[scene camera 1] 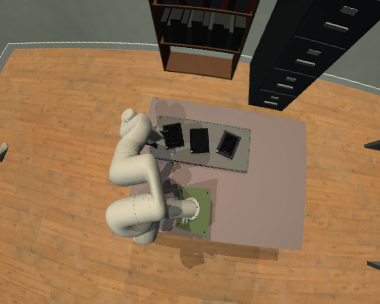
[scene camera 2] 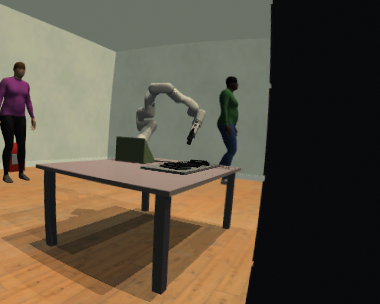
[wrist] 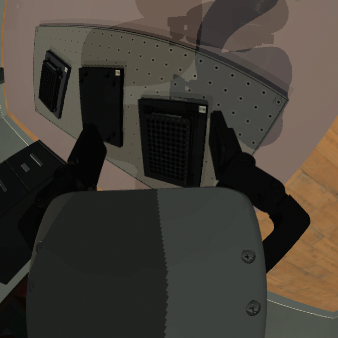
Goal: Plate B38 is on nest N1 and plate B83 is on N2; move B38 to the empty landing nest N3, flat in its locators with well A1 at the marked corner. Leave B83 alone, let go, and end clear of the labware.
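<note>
My gripper (scene camera 1: pixel 159 138) (scene camera 2: pixel 190 142) (wrist: pixel 152 130) is open and empty, above the board. In the wrist view its fingers stand apart on either side of the nearest nest, higher than it. A dark well plate (wrist: pixel 169 150) (scene camera 1: pixel 173 135) sits in that nest (wrist: pixel 199 145). The middle nest (wrist: pixel 101 107) (scene camera 1: pixel 199 141) is bare, with small locators at its corners. Another dark plate (wrist: pixel 49 85) (scene camera 1: pixel 229 143) sits in the third, turned nest (wrist: pixel 64 87). Each nest has a small pale mark at one corner. Plate names, nest labels and well A1 are not readable.
The nests stand on a grey perforated board (scene camera 1: pixel 235 165) (wrist: pixel 145 60) on the pinkish table (scene camera 1: pixel 275 200) (scene camera 2: pixel 100 172). The arm's green base (scene camera 1: pixel 204 225) (scene camera 2: pixel 131 149) stands on the same table. A bookshelf (scene camera 1: pixel 200 45) and dark cabinets (scene camera 1: pixel 295 55) stand beyond the table. Two people stand farther off.
</note>
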